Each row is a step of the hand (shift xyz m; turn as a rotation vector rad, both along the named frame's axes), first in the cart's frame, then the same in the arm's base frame.
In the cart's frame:
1: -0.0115 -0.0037 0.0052 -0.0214 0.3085 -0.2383
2: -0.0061 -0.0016 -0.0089 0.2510 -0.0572 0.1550
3: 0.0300 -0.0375 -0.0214 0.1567 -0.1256 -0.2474
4: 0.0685 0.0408 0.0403 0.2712 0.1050 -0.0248
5: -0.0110 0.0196 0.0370 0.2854 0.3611 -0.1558
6: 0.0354 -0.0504 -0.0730 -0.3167 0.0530 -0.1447
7: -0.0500 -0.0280 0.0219 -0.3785 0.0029 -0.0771
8: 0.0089 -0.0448 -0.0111 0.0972 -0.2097 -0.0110
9: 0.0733 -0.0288 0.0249 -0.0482 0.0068 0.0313
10: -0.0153 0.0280 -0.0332 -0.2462 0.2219 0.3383
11: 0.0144 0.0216 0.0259 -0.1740 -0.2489 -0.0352
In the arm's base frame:
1: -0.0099 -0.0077 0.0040 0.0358 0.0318 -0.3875
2: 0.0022 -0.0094 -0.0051 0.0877 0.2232 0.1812
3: 0.0471 -0.0079 0.0221 0.3105 -0.0687 -0.0205
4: 0.0059 0.0891 0.0039 0.1633 0.2368 -0.0493
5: -0.0383 0.0196 0.0046 0.1710 0.3175 -0.3257
6: 0.0889 -0.0349 0.0025 -0.1373 -0.2676 -0.1833
7: -0.0385 -0.0400 0.0262 -0.2061 -0.3059 -0.1148
8: 0.0286 -0.0219 0.0302 0.1445 -0.0437 0.1753
9: 0.0430 0.0494 0.0503 -0.0553 -0.0163 0.0047
10: 0.0018 -0.0121 -0.0444 -0.4633 0.0970 -0.0171
11: -0.0146 0.0336 0.0009 -0.0093 -0.2696 0.1439

